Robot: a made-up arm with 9 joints.
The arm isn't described. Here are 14 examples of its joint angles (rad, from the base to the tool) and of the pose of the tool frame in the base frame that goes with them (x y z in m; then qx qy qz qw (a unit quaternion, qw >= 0)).
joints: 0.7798 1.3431 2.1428 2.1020 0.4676 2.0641 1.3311 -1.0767 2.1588
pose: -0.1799 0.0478 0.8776 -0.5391 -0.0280 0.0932 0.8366
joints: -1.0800 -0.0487 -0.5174 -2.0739 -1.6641 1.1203 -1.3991 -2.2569 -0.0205
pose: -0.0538 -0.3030 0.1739 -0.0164 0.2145 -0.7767 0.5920
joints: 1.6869 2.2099 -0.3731 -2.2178 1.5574 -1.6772 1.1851 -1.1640 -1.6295
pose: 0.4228 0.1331 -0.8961 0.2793 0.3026 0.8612 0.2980
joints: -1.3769 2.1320 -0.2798 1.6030 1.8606 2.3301 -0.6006 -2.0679 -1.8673
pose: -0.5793 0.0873 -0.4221 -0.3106 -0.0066 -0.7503 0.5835
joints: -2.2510 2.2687 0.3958 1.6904 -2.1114 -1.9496 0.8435 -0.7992 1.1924
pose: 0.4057 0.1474 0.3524 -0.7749 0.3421 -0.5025 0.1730
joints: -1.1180 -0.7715 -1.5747 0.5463 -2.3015 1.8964 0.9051 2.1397 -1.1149
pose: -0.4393 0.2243 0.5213 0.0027 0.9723 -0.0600 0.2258
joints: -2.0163 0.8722 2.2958 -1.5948 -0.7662 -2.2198 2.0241 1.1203 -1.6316
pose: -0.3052 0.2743 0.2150 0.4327 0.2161 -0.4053 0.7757
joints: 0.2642 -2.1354 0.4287 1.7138 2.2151 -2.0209 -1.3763 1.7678 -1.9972
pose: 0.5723 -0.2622 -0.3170 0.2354 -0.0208 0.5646 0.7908
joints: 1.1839 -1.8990 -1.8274 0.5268 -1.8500 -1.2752 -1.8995 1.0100 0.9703
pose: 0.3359 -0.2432 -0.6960 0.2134 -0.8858 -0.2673 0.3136
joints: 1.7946 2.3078 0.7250 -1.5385 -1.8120 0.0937 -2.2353 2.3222 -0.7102
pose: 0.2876 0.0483 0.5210 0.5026 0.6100 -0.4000 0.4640
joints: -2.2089 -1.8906 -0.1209 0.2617 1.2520 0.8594 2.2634 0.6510 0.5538
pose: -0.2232 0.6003 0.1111 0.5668 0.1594 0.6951 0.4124
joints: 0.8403 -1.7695 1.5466 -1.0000 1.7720 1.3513 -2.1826 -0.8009 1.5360
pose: 0.0890 0.5545 -0.3073 0.8973 -0.3956 0.1668 0.1029
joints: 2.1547 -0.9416 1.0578 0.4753 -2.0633 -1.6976 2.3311 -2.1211 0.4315
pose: 0.1616 -0.2343 -0.3625 0.6819 0.3709 0.1288 0.6172
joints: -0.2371 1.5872 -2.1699 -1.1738 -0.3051 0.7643 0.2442 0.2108 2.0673
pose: -0.3908 -0.6116 -0.6734 -0.2976 -0.9471 -0.0267 0.1170
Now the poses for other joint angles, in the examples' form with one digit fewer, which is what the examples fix.
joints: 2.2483 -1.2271 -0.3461 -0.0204 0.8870 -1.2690 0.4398 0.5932 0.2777
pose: -0.408 -0.122 0.427 -0.164 -0.791 -0.214 0.550
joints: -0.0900 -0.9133 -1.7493 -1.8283 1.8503 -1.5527 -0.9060 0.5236 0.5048
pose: -0.478 0.408 -0.948 0.112 -0.827 -0.543 0.094
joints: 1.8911 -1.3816 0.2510 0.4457 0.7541 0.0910 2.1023 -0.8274 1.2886
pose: -0.329 0.635 0.424 -0.830 -0.362 0.066 0.419
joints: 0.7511 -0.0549 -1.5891 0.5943 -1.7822 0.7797 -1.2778 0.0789 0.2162
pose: -0.367 0.674 -0.043 -0.858 -0.185 0.214 0.428
